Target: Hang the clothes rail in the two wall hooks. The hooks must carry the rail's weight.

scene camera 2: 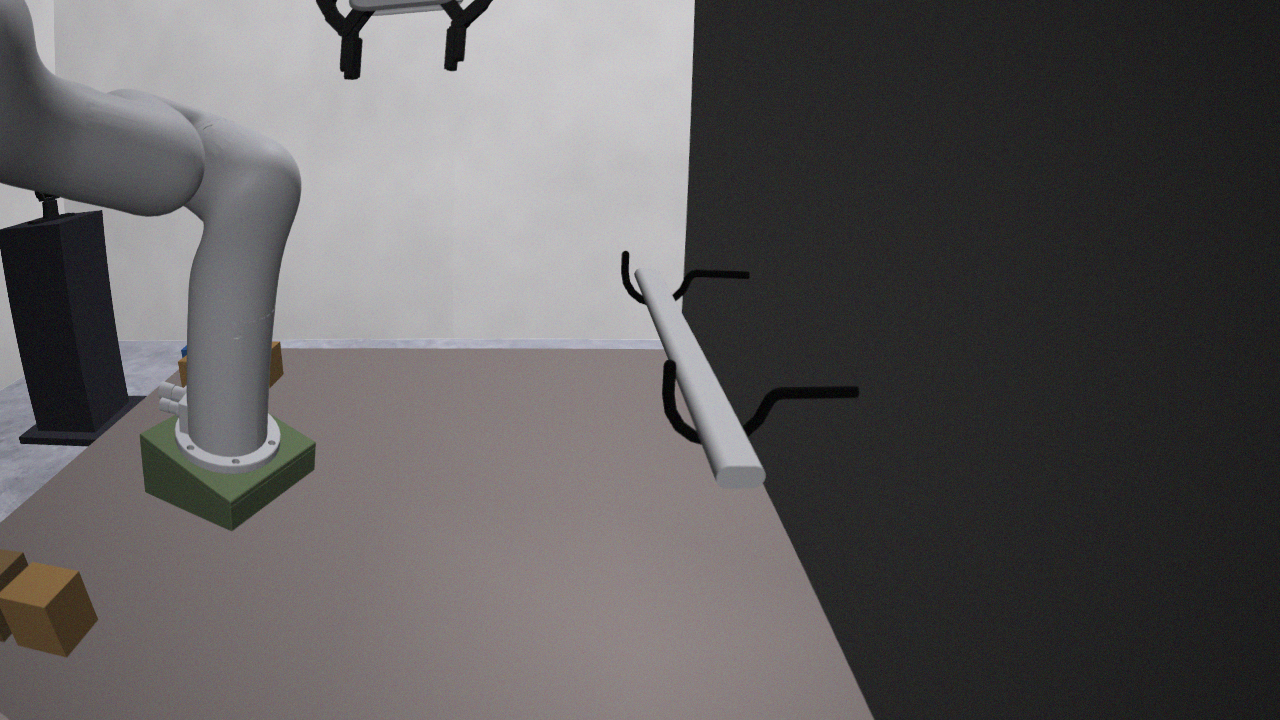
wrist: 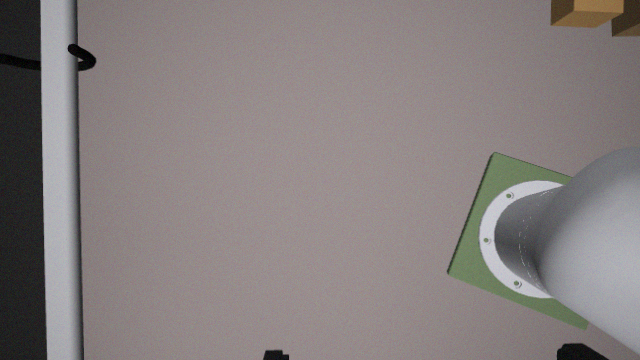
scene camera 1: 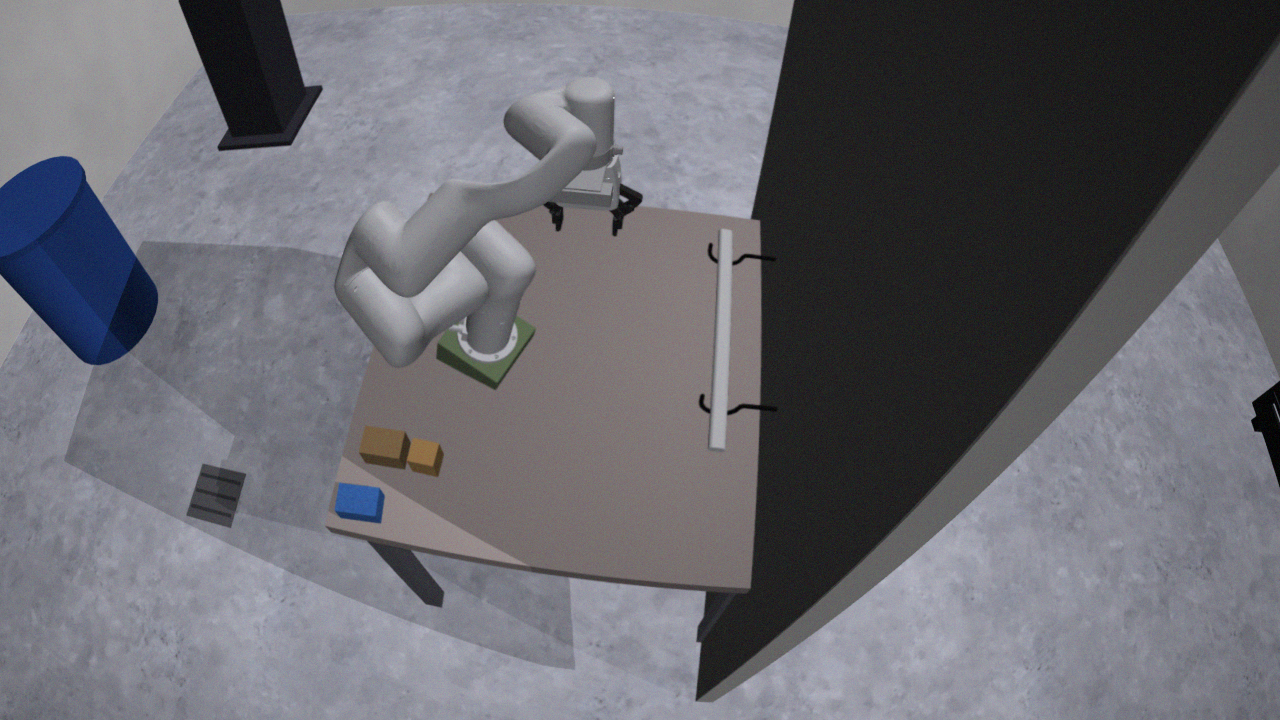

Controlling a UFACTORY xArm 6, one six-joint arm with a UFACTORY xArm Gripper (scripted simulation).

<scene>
In view: my gripper [scene camera 2: 400, 74], a clothes rail [scene camera 2: 734, 463], a blue block [scene camera 1: 363, 503] and a dark wall panel [scene camera 2: 1036, 243].
The clothes rail is seen too in the wrist view [wrist: 59, 69] and in scene camera 1 [scene camera 1: 721, 357]. My gripper also shows in scene camera 1 [scene camera 1: 587, 227]. The dark wall panel shows as well in scene camera 1 [scene camera 1: 971, 215].
</scene>
